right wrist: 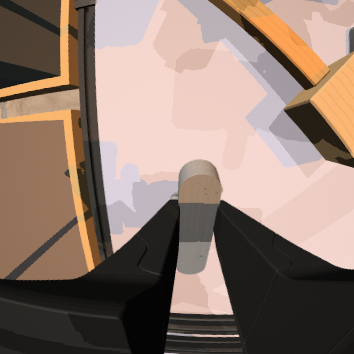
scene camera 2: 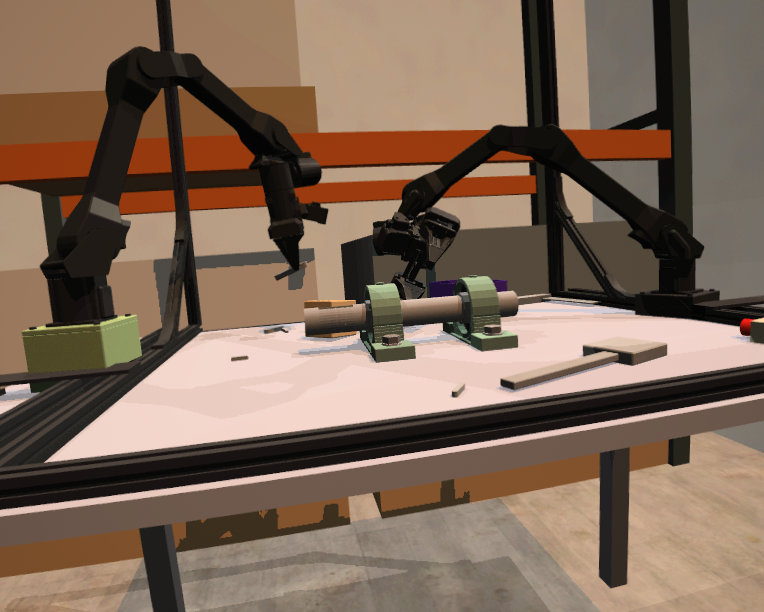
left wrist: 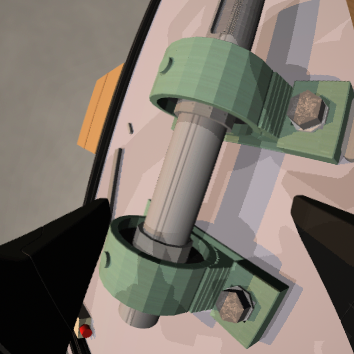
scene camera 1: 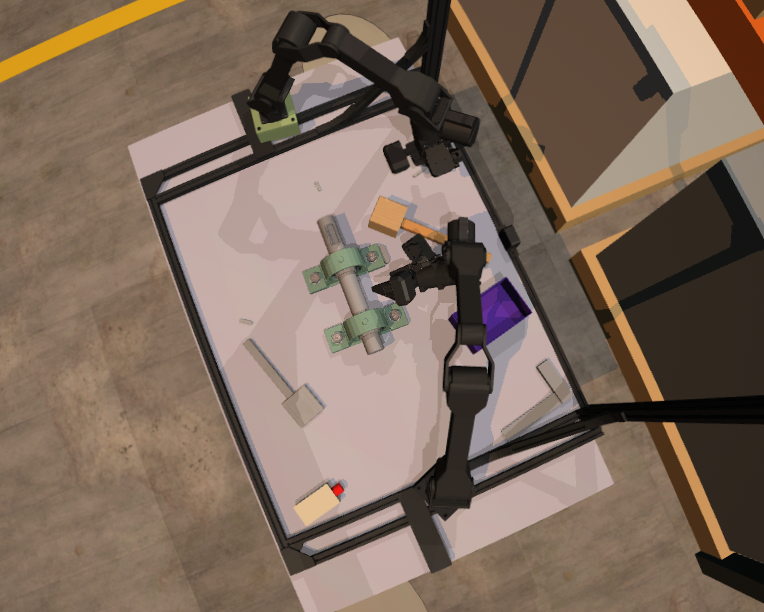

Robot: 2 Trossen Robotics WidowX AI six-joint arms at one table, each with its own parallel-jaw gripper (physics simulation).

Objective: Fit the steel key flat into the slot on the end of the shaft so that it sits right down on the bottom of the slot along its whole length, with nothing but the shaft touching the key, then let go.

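Frame: origin at the left arm's base, x up, y back, z right, level; millimetres.
Seen in the pictures: left gripper, fingertip midpoint: [scene camera 2: 419, 284] [left wrist: 203, 206] [scene camera 1: 381, 281]; right gripper, fingertip midpoint: [right wrist: 195, 208] [scene camera 2: 296, 269]; left arm's base at its link origin: [scene camera 2: 676, 292] [scene camera 1: 445, 488]; right arm's base at its link origin: [scene camera 2: 83, 322] [scene camera 1: 272, 109].
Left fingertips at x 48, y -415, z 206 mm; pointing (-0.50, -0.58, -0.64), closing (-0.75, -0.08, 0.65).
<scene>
Offsets run from my left fingertips to a thing's middle. "*": to the spot under its first point.
The steel key @[dx +33, dy -121, dz +264 mm] [scene camera 2: 283, 274] [right wrist: 198, 225], a grey bar with rounded ends, is held between the fingertips of my right gripper [scene camera 2: 296, 266] [right wrist: 195, 208], in the air beyond the shaft's slotted end. In scene camera 2 it is slightly tilted. My right gripper is shut on it; its fingertips are hidden in scene camera 1. The grey shaft @[dx -37, dy -51, dz -48 mm] [scene camera 1: 352, 293] [scene camera 2: 433, 310] [left wrist: 182, 175] lies through two green bearing blocks @[* dx +11, dy -92, dz -31 mm] [scene camera 1: 341, 260] [scene camera 2: 383, 318] [left wrist: 215, 80]. Its slot @[* dx -22, dy -160, dz -4 mm] [scene camera 1: 330, 234] [left wrist: 219, 20] shows empty. My left gripper [scene camera 1: 377, 290] [left wrist: 203, 206] is open and empty beside the shaft's middle.
A wooden mallet @[dx -63, dy -9, dz +169 mm] [scene camera 1: 387, 216] [right wrist: 335, 100] lies near the slotted end. A purple tray @[dx -52, dy +215, dz +128 mm] [scene camera 1: 500, 312] lies beneath the left arm. A grey mallet @[dx -79, dy -10, dz -305 mm] [scene camera 1: 302, 404] [scene camera 2: 637, 349], small loose bars @[dx -84, dy -288, dz +65 mm] [scene camera 1: 318, 186] @[dx -83, dy -162, dz -276 mm] [scene camera 1: 246, 321] and a cream block @[dx -73, dy +251, dz -423 mm] [scene camera 1: 316, 504] lie around.
</scene>
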